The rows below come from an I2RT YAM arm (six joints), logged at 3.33 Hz.
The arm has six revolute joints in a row. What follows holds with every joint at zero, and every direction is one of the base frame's. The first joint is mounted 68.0 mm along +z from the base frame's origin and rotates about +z. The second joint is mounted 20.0 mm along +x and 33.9 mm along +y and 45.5 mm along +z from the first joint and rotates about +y. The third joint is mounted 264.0 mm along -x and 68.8 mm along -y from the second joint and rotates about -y. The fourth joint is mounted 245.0 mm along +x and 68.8 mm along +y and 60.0 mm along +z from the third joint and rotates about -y. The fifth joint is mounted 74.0 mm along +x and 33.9 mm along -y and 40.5 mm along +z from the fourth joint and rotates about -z. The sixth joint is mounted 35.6 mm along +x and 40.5 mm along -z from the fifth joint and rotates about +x. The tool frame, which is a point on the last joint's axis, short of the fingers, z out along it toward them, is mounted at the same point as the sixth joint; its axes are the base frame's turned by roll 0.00, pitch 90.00 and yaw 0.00 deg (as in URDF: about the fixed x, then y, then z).
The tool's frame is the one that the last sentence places.
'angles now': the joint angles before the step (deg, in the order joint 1, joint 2, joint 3, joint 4, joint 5, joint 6). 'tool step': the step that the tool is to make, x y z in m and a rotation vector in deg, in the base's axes. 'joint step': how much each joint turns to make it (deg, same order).
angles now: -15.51, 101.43, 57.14, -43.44, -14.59, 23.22
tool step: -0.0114, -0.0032, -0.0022, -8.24, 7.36, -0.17
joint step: -0.01, -0.03, -0.36, -4.54, 9.91, 0.19
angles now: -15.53, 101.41, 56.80, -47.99, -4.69, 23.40
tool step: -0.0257, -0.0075, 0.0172, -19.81, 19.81, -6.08
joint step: -0.01, -0.12, 2.58, -17.95, 22.93, 10.28
